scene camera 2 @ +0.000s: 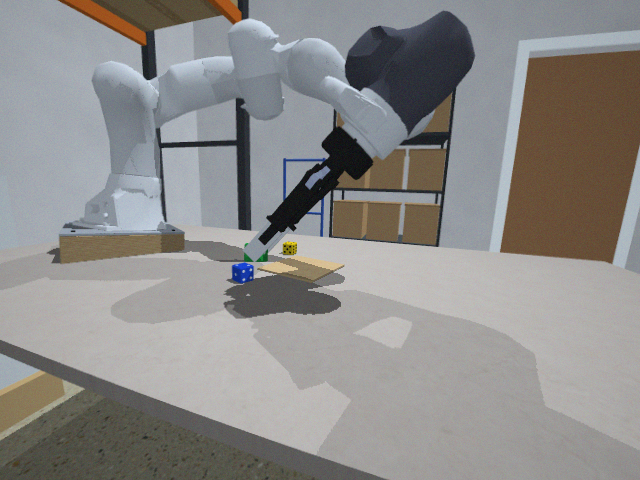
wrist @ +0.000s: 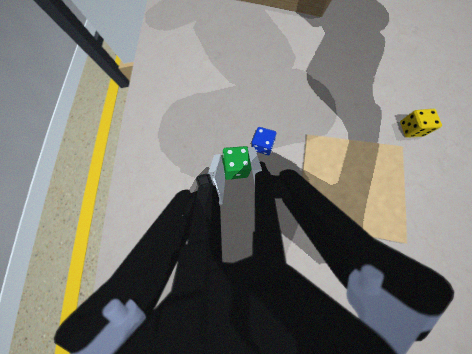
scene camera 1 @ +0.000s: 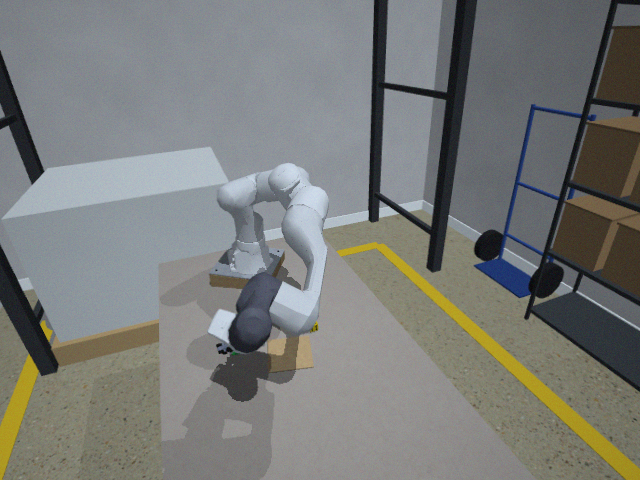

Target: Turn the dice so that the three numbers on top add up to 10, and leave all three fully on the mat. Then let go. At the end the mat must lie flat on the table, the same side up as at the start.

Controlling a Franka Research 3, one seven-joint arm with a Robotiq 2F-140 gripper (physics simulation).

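My gripper [scene camera 2: 254, 255] [wrist: 236, 161] slants down and is shut on the green die [scene camera 2: 262, 255] [wrist: 235, 159]. Its four-pip face points towards the wrist camera; whether it touches the table I cannot tell. A sliver of the green die [scene camera 1: 234, 353] shows beneath the arm in scene camera 1. The blue die [scene camera 2: 242, 272] [wrist: 264, 139] lies on the table close to the held die, off the mat, two on top; the arm hides it in scene camera 1. The yellow die [scene camera 1: 314, 327] [scene camera 2: 289, 248] [wrist: 421, 123] lies off the mat, four on top. The tan mat [scene camera 1: 299, 353] [scene camera 2: 328, 266] [wrist: 387, 215] lies flat.
The robot's wood-sided base [scene camera 1: 230, 280] [scene camera 2: 118, 248] stands on the table [scene camera 1: 351, 413] [scene camera 2: 439, 361]. The arm hangs over the area beside the mat. A large pale block [scene camera 1: 118, 248] stands to the left of the table in scene camera 1.
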